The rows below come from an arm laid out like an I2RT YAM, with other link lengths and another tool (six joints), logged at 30 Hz.
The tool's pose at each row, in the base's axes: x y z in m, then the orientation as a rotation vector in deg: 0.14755 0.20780 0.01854 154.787 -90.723 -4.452; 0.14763 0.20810 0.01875 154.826 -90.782 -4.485; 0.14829 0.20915 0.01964 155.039 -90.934 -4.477; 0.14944 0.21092 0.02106 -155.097 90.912 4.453; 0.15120 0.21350 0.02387 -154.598 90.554 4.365; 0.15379 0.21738 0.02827 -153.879 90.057 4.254; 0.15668 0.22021 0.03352 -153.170 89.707 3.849; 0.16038 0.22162 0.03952 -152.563 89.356 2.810; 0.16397 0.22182 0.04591 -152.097 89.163 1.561; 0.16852 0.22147 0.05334 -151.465 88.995 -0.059; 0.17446 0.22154 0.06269 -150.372 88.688 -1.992; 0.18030 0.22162 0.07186 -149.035 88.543 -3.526
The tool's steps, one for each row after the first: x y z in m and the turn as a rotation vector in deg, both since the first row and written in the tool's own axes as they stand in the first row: -0.00023 -0.00021 -0.00021 0.046 -0.050 0.018; -0.00086 -0.00127 -0.00111 0.275 -0.174 0.027; -0.00190 -0.00309 -0.00255 0.604 -0.348 -0.013; -0.00339 -0.00579 -0.00540 1.156 -0.617 -0.064; -0.00568 -0.00980 -0.00985 1.938 -1.009 -0.128; -0.00694 -0.01353 -0.01518 2.753 -1.198 -0.110; -0.00660 -0.01725 -0.02133 3.710 -0.990 -0.123; -0.00526 -0.02026 -0.02787 4.562 -0.556 -0.087; -0.00302 -0.02381 -0.03552 5.646 0.028 0.016; -0.00054 -0.02872 -0.04514 7.228 0.569 0.185; 0.00189 -0.03354 -0.05457 8.787 0.836 0.525
